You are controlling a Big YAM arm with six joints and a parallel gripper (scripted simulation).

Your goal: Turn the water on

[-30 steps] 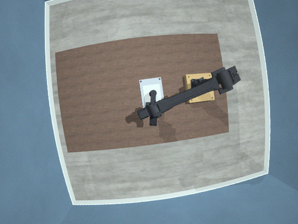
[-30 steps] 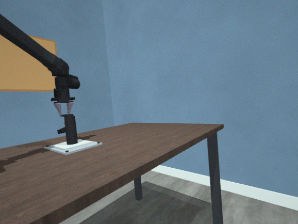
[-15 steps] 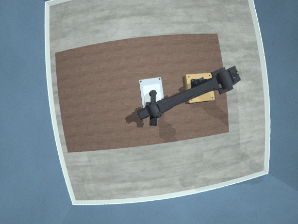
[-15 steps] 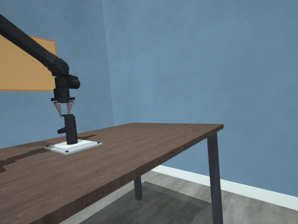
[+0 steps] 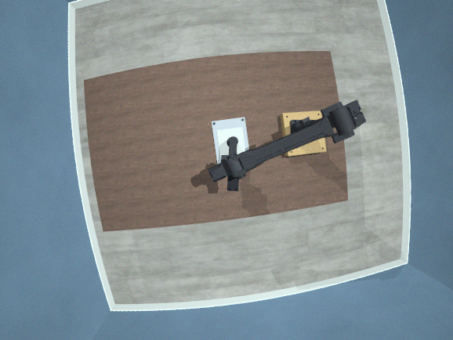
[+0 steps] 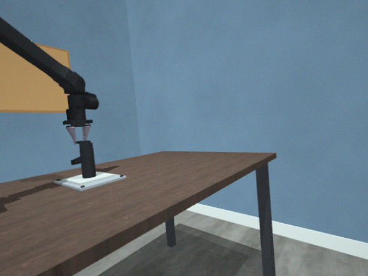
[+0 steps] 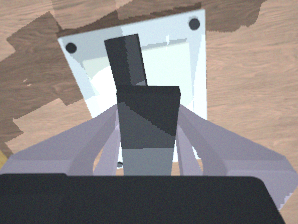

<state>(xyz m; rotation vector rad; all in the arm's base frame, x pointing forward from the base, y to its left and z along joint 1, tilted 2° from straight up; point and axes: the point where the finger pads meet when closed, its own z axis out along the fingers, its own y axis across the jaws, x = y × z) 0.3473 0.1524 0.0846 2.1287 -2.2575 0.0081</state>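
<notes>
Right now the lever is 4 cm to the right of my hand. Also, from my hand: dark tap 7 cm to the right, 5 cm below.
</notes>
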